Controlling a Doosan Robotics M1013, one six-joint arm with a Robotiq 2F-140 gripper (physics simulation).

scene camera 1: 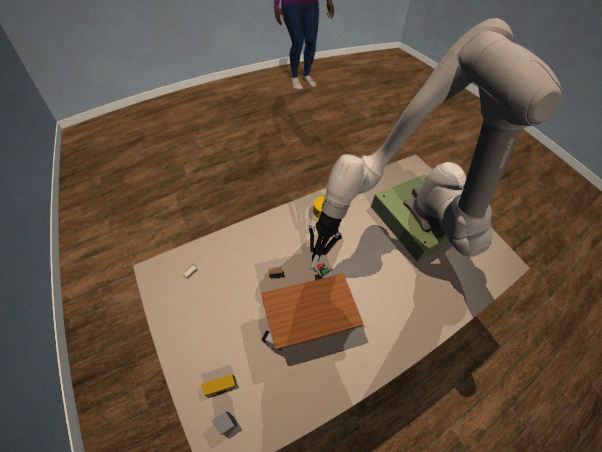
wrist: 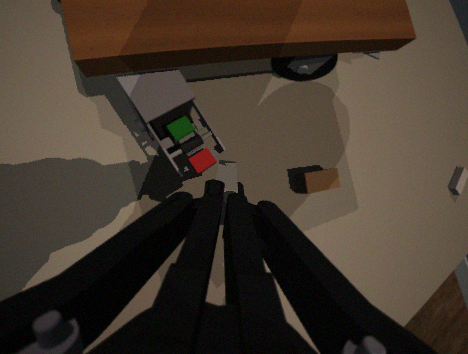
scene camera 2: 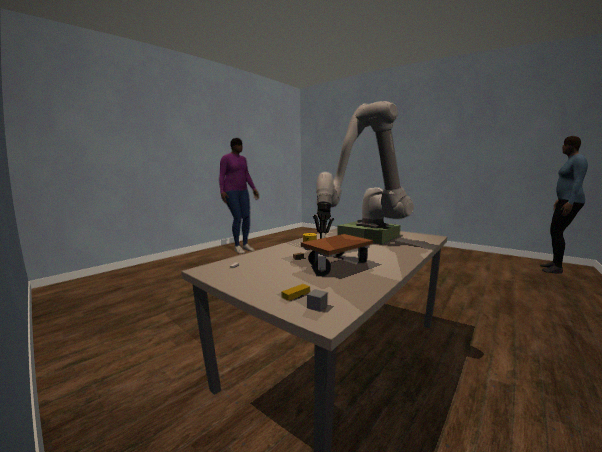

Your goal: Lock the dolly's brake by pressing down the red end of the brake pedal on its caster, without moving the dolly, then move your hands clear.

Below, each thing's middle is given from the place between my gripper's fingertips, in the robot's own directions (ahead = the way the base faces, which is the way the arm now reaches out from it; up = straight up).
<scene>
Right now the grey caster bracket (wrist: 151, 94) is 7 cm to the left of my hand, 4 cm behind it and 1 cm below it. The rest, counted from my hand: brown block (wrist: 315, 181): 13 cm ahead, 5 cm to the right, 5 cm below; dolly (scene camera 1: 297, 314): 17 cm to the left, 9 cm ahead.
</scene>
